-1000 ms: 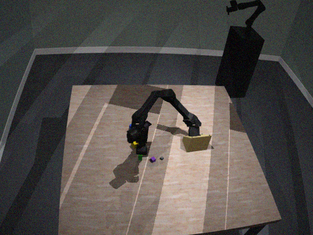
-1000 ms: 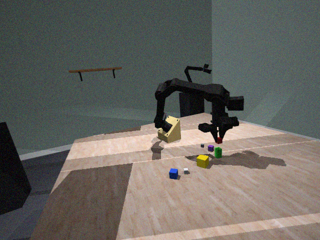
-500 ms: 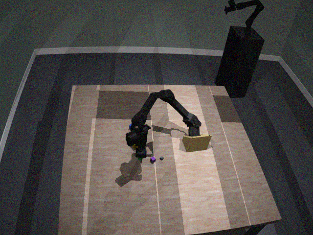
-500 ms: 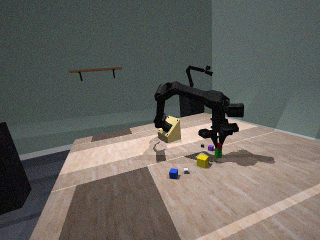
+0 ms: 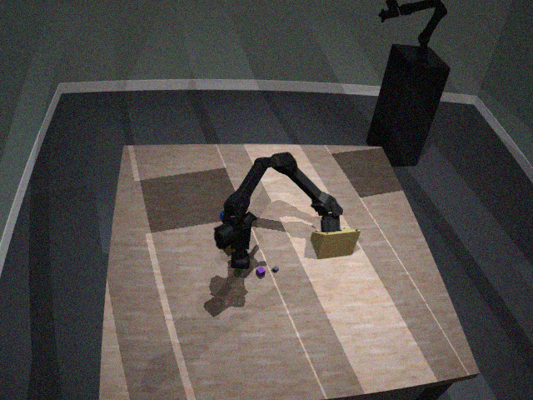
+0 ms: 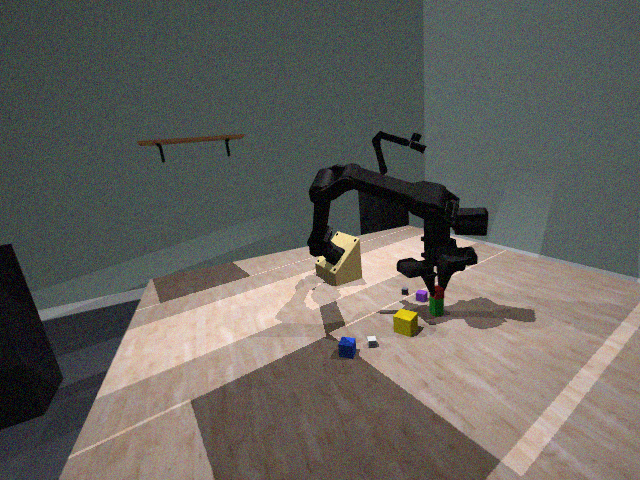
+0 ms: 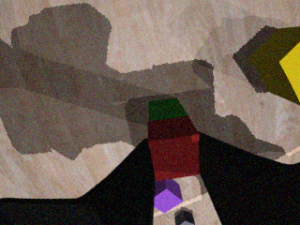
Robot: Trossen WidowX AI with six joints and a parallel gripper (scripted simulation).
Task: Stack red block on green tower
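My gripper tip is now 10 mm below the red cube. Also, from my gripper tip: dark cube: 140 mm behind, 50 mm below, 20 mm to the left; then purple cube: 80 mm behind, 40 mm below, 30 mm to the left; then yellow cube: 110 mm to the right, 30 mm below, 10 mm ahead.
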